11 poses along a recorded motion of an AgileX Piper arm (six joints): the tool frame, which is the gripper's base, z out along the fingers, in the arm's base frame.
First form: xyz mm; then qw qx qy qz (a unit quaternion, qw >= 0).
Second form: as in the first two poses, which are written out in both.
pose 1, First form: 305.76, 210.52, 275.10, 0.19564, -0.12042, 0.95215, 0.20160
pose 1, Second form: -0.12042, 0.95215, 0.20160, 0.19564, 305.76, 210.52, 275.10
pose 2, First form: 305.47, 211.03, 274.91, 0.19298, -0.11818, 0.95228, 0.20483
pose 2, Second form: -0.11818, 0.95228, 0.20483, 0.19298, 305.47, 211.03, 274.91
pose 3, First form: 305.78, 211.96, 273.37, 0.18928, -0.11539, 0.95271, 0.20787
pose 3, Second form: -0.11539, 0.95271, 0.20787, 0.18928, 305.78, 211.96, 273.37
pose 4, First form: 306.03, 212.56, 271.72, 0.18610, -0.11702, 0.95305, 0.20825
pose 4, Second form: -0.11702, 0.95305, 0.20825, 0.18610, 306.03, 212.56, 271.72
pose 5, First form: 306.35, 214.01, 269.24, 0.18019, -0.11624, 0.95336, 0.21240
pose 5, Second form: -0.11624, 0.95336, 0.21240, 0.18019, 306.35, 214.01, 269.24
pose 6, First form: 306.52, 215.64, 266.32, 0.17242, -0.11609, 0.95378, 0.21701
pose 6, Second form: -0.11609, 0.95378, 0.21701, 0.17242, 306.52, 215.64, 266.32
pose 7, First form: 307.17, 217.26, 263.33, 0.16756, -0.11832, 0.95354, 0.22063
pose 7, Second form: -0.11832, 0.95354, 0.22063, 0.16756, 307.17, 217.26, 263.33
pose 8, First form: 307.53, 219.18, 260.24, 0.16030, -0.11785, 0.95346, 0.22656
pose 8, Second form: -0.11785, 0.95346, 0.22656, 0.16030, 307.53, 219.18, 260.24
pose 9, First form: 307.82, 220.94, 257.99, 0.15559, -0.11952, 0.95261, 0.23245
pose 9, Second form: -0.11952, 0.95261, 0.23245, 0.15559, 307.82, 220.94, 257.99
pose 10, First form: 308.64, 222.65, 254.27, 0.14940, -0.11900, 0.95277, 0.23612
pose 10, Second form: -0.11900, 0.95277, 0.23612, 0.14940, 308.64, 222.65, 254.27
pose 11, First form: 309.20, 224.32, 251.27, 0.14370, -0.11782, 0.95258, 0.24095
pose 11, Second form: -0.11782, 0.95258, 0.24095, 0.14370, 309.20, 224.32, 251.27
